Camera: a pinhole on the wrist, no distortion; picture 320 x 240 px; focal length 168.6 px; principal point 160.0 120.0 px. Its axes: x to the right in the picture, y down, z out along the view. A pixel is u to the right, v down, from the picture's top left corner.
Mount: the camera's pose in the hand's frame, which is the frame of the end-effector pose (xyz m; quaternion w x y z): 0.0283 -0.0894 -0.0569 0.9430 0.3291 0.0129 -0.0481
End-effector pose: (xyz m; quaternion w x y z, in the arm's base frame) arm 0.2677 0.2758 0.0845 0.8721 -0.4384 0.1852 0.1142
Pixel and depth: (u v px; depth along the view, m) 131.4 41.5 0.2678
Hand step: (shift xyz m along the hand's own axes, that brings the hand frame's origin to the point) -0.0312 -0.3493 0.0781
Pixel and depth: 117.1 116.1 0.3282
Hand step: -0.0580 -0.2926 0.2001
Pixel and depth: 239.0 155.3 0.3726
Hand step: 0.2070 -0.2747 0.2734
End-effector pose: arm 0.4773 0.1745 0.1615 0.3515 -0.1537 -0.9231 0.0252
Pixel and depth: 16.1 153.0 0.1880
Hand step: -0.1291 -0.1645 0.1221
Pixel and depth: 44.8 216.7 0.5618
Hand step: -0.3258 -0.1563 0.6041
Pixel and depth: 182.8 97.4 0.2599
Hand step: 0.0579 -0.2811 0.1231
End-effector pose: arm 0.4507 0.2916 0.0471 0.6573 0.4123 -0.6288 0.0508
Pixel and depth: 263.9 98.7 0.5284
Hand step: 0.3418 -0.4968 0.2973
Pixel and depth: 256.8 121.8 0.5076
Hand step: 0.3151 -0.4248 0.3276
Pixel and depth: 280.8 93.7 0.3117
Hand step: 0.2434 -0.3395 0.1446
